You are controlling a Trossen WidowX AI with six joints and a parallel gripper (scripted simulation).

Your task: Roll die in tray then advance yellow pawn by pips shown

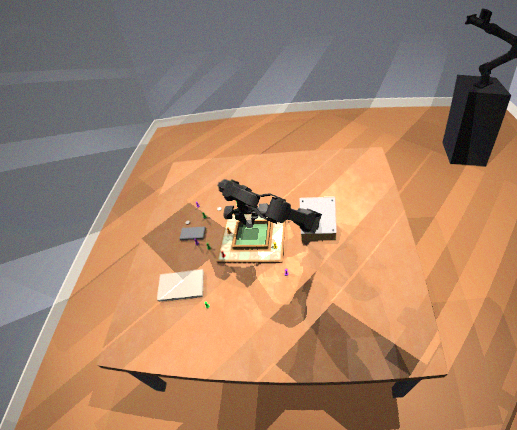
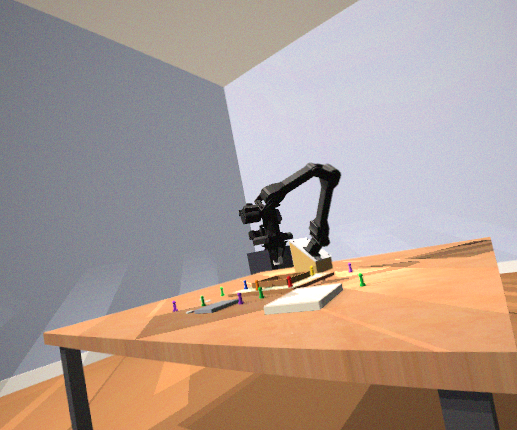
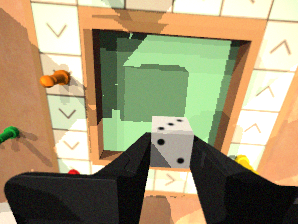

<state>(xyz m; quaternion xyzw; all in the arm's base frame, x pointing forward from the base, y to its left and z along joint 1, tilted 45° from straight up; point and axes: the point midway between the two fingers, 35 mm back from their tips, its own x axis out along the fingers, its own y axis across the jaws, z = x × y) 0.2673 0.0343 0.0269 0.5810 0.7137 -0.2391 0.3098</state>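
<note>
Right now my gripper tip is 120 mm past the yellow pawn, 50 mm to the right of it and 60 mm above it. Round my gripper tip: orange pawn (120 mm ahead, 10 mm to the right, 60 mm below); then green tray (80 mm below); then white die (right at my gripper tip).
</note>
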